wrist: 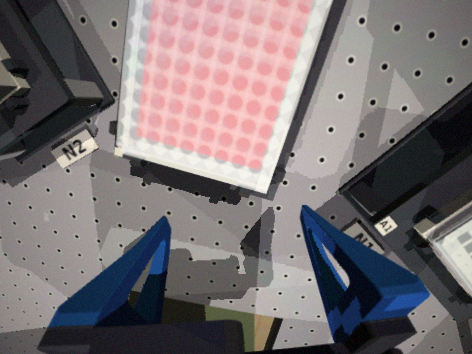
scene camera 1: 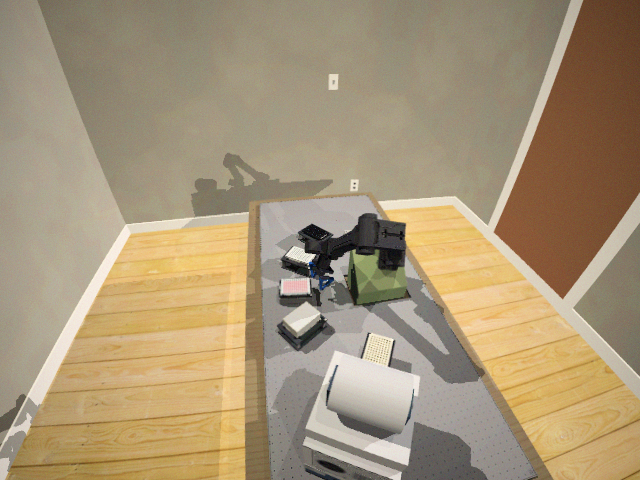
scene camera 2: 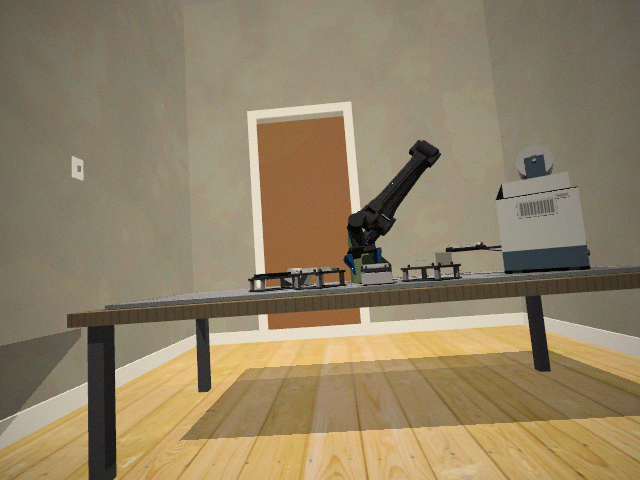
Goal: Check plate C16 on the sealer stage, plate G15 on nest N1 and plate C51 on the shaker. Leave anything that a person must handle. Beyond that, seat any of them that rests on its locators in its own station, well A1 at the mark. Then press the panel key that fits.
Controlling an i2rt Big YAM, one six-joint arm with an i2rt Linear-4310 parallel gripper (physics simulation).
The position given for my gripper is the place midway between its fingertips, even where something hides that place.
Note:
My gripper (wrist: 234, 217) is open, with nothing in its grasp. Also in view: a pink well plate (wrist: 214, 95). Further things: a cream plate (scene camera 1: 378, 348) and a shaker table (wrist: 332, 21).
The wrist view misses the cream plate: it is out of frame.

